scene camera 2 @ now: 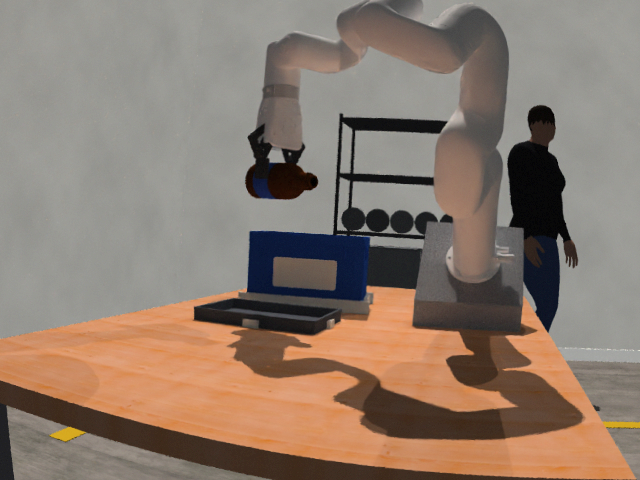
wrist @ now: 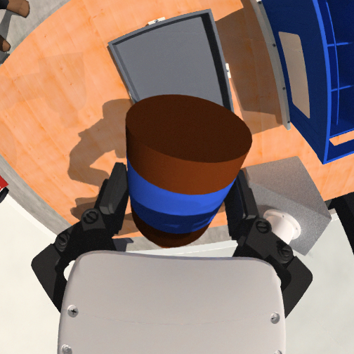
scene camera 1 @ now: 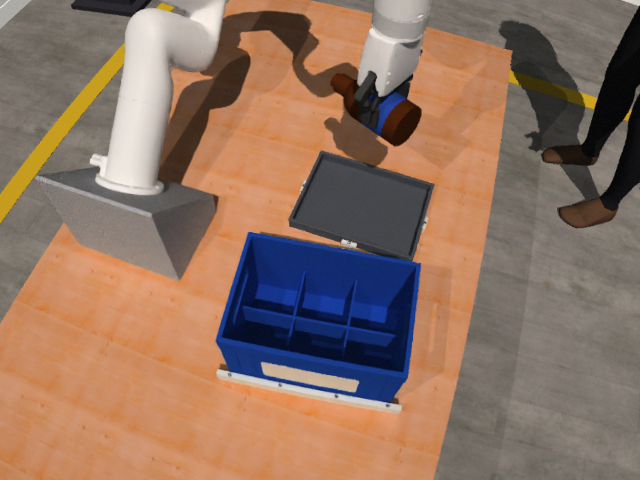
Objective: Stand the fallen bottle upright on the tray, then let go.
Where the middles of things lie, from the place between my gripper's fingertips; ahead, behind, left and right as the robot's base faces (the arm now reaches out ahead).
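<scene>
Brown bottle (scene camera 1: 398, 118): my gripper is 20 mm past it and 10 mm to the right of it. Strip (scene camera 1: 247, 380): 270 mm below my hand and 400 mm to the right of it.
</scene>
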